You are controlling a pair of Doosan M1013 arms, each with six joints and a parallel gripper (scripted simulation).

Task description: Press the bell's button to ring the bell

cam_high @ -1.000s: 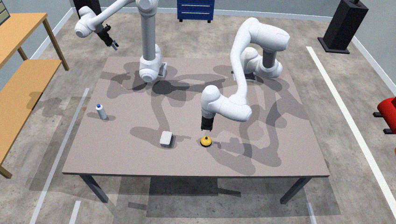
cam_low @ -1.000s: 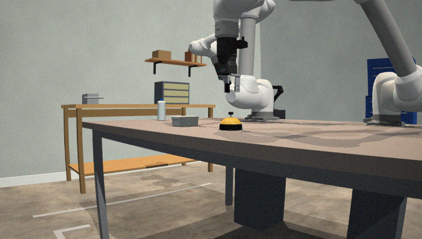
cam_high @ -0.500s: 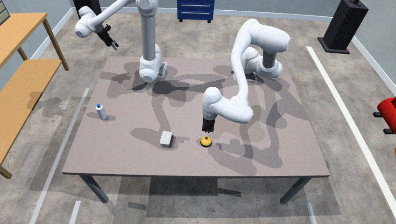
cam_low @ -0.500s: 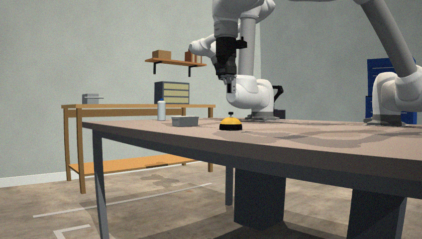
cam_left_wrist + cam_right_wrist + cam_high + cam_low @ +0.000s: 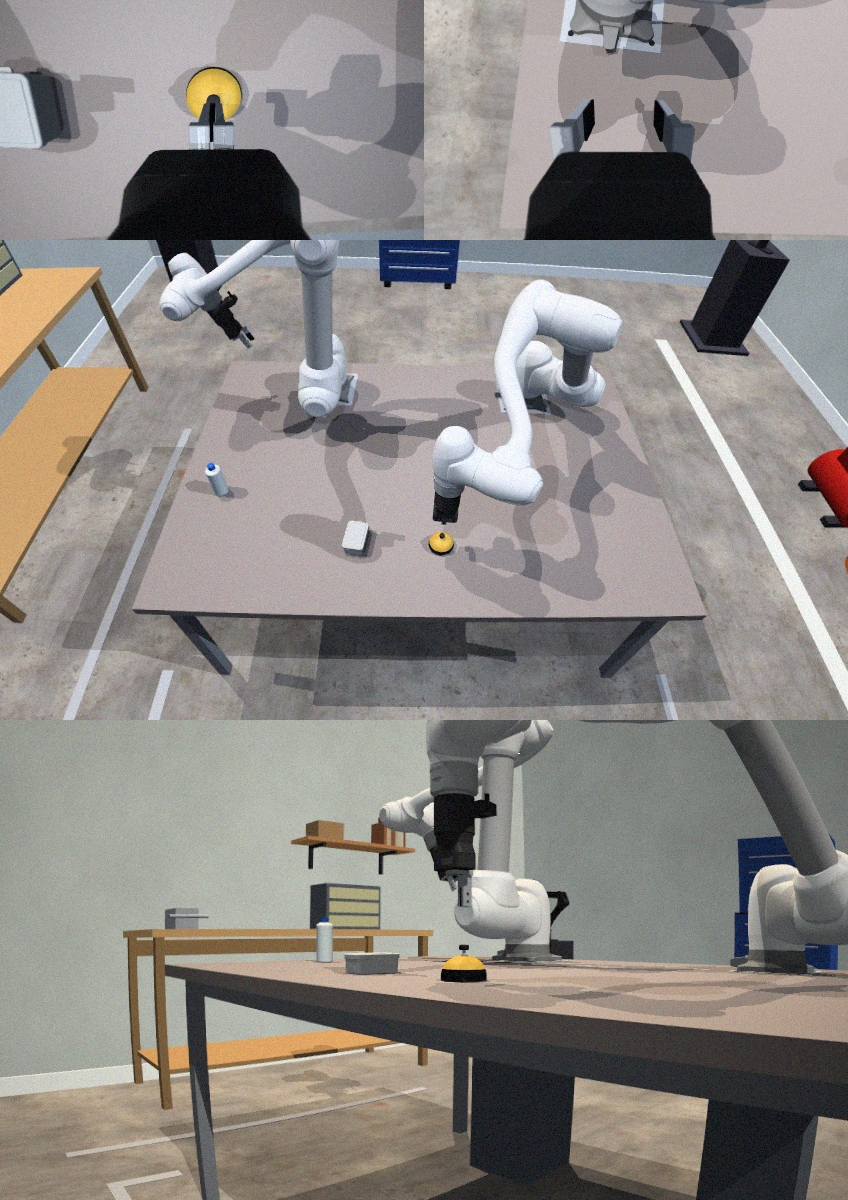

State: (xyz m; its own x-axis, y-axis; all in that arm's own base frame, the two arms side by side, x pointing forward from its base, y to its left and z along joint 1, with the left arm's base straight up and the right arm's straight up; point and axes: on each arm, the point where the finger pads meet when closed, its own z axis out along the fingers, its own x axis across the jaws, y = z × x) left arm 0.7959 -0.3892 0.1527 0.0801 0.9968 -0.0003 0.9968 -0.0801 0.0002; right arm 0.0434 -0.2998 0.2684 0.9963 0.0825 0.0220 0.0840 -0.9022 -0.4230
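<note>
Now: left hand 10 cm above the black button. From my left hand the other things lie so: white bottle (81 cm to the right, 19 cm behind, 9 cm below); bell (11 cm below); white lidded box (29 cm to the right, 13 cm below).
</note>
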